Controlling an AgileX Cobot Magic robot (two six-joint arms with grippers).
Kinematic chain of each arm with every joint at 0, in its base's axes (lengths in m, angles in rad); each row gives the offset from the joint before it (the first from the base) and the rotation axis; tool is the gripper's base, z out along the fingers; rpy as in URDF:
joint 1: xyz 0 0 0.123 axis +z
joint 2: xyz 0 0 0 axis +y
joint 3: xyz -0.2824 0 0.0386 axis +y
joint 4: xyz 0.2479 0 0.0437 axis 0.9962 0 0.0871
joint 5: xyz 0 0 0 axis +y
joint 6: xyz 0.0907 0 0.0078 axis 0.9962 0 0.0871
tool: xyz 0 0 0 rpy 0 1.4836 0
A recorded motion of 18 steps. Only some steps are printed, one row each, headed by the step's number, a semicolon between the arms.
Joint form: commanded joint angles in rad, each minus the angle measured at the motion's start. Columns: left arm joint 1, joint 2, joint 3, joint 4, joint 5, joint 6; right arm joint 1, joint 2, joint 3, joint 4, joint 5, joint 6.
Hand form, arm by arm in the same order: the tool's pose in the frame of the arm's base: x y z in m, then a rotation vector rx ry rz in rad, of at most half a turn. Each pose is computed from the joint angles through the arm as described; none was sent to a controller.
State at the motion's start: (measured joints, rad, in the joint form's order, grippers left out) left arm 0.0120 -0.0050 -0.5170 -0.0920 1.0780 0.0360; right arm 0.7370 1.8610 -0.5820 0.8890 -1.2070 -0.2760
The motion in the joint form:
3: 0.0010 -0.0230 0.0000 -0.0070 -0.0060 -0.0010; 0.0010 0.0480 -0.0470 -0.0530 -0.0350 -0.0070
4: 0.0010 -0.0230 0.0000 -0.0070 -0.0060 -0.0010; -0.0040 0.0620 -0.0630 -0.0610 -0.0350 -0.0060
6: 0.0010 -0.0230 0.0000 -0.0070 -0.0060 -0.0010; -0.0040 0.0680 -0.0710 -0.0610 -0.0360 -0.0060
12: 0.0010 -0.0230 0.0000 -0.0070 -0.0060 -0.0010; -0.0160 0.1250 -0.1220 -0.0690 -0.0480 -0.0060
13: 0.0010 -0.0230 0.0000 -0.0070 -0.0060 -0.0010; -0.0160 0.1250 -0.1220 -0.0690 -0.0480 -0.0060
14: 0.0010 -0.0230 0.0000 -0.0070 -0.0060 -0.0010; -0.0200 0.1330 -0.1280 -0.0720 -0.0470 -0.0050
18: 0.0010 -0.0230 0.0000 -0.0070 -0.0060 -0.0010; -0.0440 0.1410 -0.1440 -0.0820 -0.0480 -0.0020
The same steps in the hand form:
3: -0.0118 -0.0081 0.2810 0.0299 2.0076 -0.0869; 0.2706 0.1597 0.1455 0.0308 1.6366 -0.0365
4: -0.0118 -0.0081 0.2810 0.0299 2.0076 -0.0869; 0.2744 0.1617 0.1442 0.0290 1.6331 -0.0345
6: -0.0118 -0.0081 0.2810 0.0299 2.0076 -0.0869; 0.2758 0.1630 0.1438 0.0303 1.6307 -0.0336
12: -0.0118 -0.0081 0.2810 0.0299 2.0076 -0.0869; 0.2874 0.1684 0.1359 0.0315 1.6215 -0.0451
13: -0.0118 -0.0081 0.2810 0.0299 2.0076 -0.0869; 0.2874 0.1684 0.1359 0.0315 1.6215 -0.0451
14: -0.0118 -0.0081 0.2810 0.0299 2.0076 -0.0869; 0.2892 0.1685 0.1343 0.0314 1.6231 -0.0467
18: -0.0118 -0.0081 0.2810 0.0299 2.0076 -0.0869; 0.2961 0.1647 0.1349 0.0479 1.6135 -0.0539

